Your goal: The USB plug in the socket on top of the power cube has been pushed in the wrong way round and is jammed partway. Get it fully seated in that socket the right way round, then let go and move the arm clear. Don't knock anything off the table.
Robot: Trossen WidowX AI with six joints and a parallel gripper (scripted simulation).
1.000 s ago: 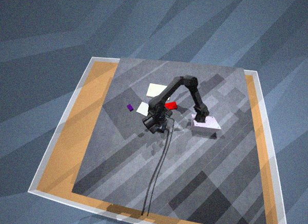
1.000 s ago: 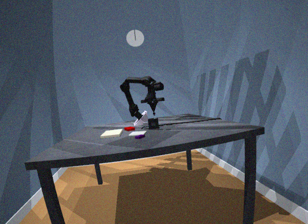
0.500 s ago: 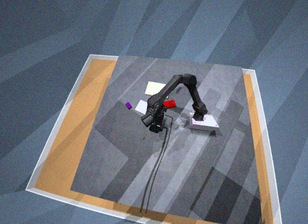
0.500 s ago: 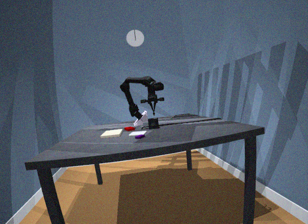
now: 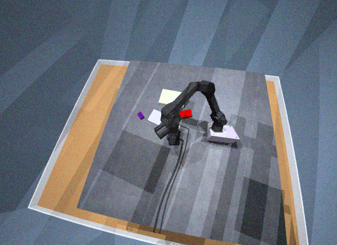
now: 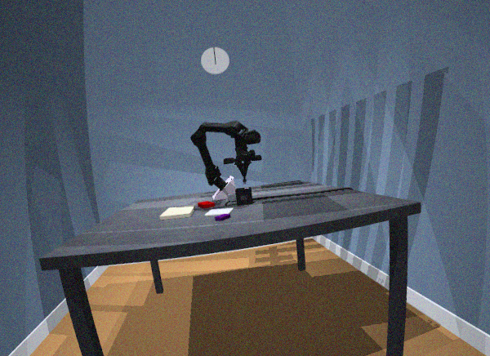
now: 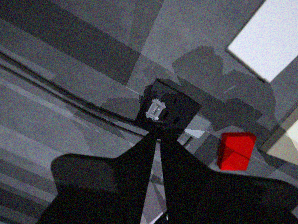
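The silver USB plug lies 2 cm below my gripper tip. Round my gripper tip: USB socket 7 cm below, 1 cm to the left; then white square tile 17 cm to the right, 14 cm ahead, 13 cm below; then red block 20 cm to the right, 13 cm below, 9 cm behind.
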